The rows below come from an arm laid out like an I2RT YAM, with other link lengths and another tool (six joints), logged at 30 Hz.
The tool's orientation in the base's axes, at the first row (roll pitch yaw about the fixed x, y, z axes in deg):
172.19 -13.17 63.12
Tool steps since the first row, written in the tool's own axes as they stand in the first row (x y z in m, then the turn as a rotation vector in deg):
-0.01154 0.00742 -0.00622 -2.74 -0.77 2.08
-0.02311 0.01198 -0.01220 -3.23 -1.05 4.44
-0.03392 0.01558 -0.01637 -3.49 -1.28 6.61
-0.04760 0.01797 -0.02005 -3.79 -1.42 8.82
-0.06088 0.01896 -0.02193 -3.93 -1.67 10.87
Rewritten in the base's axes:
-0.00002 -0.01442 0.00435 -1.41 -1.72 -2.73
-0.00248 -0.02747 0.00809 -1.34 -1.68 -5.16
-0.00504 -0.03916 0.01012 -1.17 -1.50 -7.34
-0.00980 -0.05269 0.01087 -0.93 -1.38 -9.56
-0.01521 -0.06496 0.00979 -0.76 -1.10 -11.60

